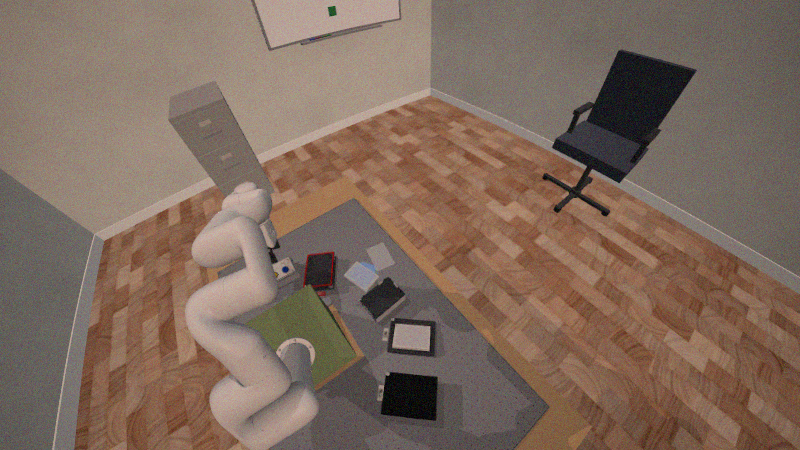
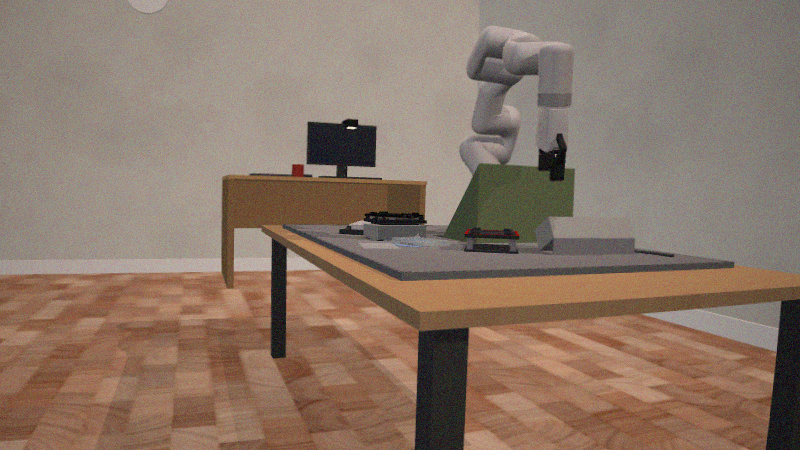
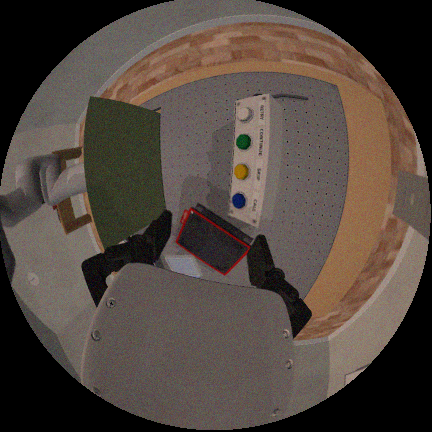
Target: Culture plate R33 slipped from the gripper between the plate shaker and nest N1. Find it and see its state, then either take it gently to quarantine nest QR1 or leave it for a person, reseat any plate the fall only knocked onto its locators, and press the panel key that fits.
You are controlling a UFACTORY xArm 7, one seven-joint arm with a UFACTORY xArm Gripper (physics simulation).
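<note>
My gripper is open and empty, high above the mat near the panel's blue-button end. The key panel has white RETRY, green CONTINUE, yellow SKIP and blue CALL keys. The red-rimmed nest stands beside it with a bare dark top. A pale blue plate lies on the mat beside the black-topped shaker. A blue patch shows at its edge. A clear flat piece lies beyond it. Plate labels are unreadable.
A dark nest with a white plate stands past the shaker; the plate looks flat. Another black-topped nest stands farther along. The green sloped block rises by the arm's base. A cable lies behind the panel.
</note>
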